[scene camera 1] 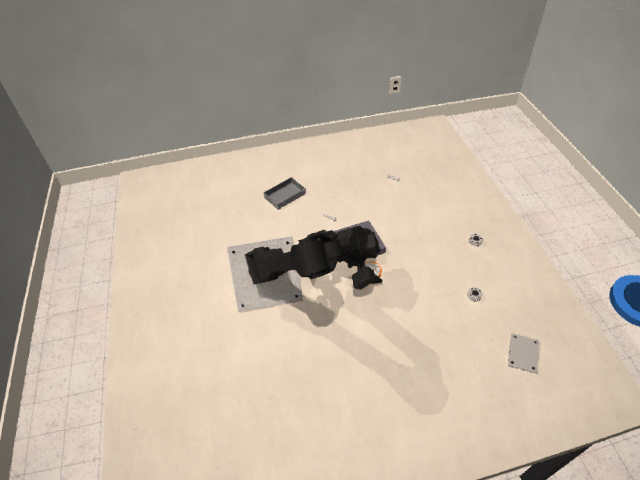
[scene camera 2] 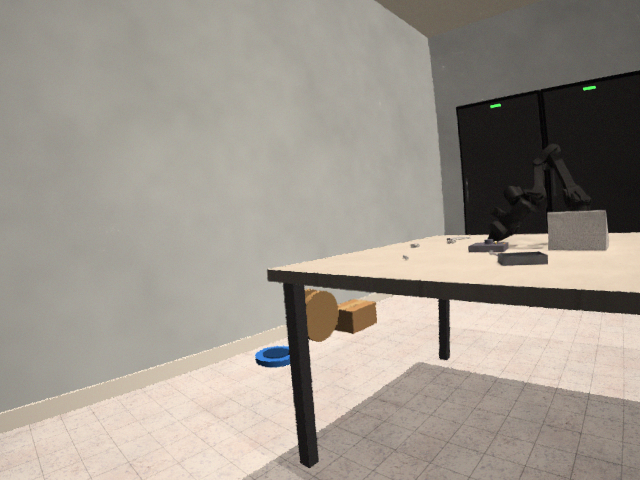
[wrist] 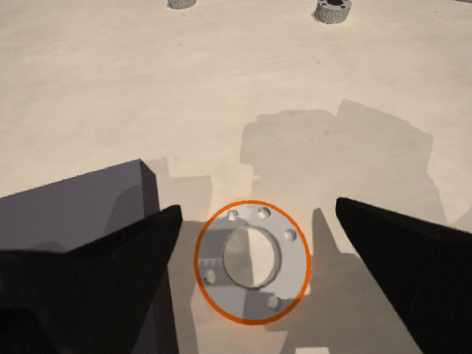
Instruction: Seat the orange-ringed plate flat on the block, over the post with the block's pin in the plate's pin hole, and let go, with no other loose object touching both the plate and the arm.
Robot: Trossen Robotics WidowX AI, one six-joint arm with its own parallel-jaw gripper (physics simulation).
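Places are measured from the arm's base along level axes (x left, y back, z up), in centimetres.
Pixels of known places: gripper, between the fingertips: [scene camera 1: 379, 269] [wrist: 257, 208]; arm's base, origin of its link: [scene camera 1: 260, 264] [scene camera 2: 580, 223].
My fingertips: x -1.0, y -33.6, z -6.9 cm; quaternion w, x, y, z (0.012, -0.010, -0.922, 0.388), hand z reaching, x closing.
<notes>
Ahead of a thing's pixels: the offset from my fingertips to its top centre. "pt": to the spot under its first point.
The orange-ringed plate @[dz -0.6, dx +0.5, dy +2.4 cm] [scene camera 1: 381, 269] [wrist: 296, 265] is a grey disc with a large centre hole and several small holes. It lies on the table beside the block, apart from it in the wrist view. The dark grey-purple block @[dz +2.3, dx +11.7, dy +4.0 cm] [scene camera 1: 370, 226] [scene camera 2: 488, 248] [wrist: 75, 200] is partly hidden by the arm and the left finger. A short post @[pt dz +1.7, dx +13.1, dy +4.5 cm] [scene camera 2: 488, 241] shows on the block; its pin cannot be made out. My gripper [scene camera 2: 491, 239] [wrist: 257, 208] is open and empty, low over the plate, with one finger on either side of it in the wrist view. The left finger overlaps the block's edge there.
A dark open tray @[dz +0.8, dx +37.1, dy +25.2 cm] [scene camera 1: 284, 193] [scene camera 2: 522, 258] stands near the block. Two small pale pieces @[dz -0.3, dx +24.2, dy +11.4 cm] [scene camera 1: 329, 217] @[dz -0.6, dx +40.0, dy -13.2 cm] [scene camera 1: 393, 178] lie around it. Two round grey flanges @[dz -0.2, dx +7.5, dy -32.1 cm] [scene camera 1: 475, 239] @[dz -0.2, dx -12.1, dy -25.1 cm] [scene camera 1: 474, 294] and a square plate @[dz -0.9, dx -31.3, dy -32.0 cm] [scene camera 1: 523, 353] lie to the right.
</notes>
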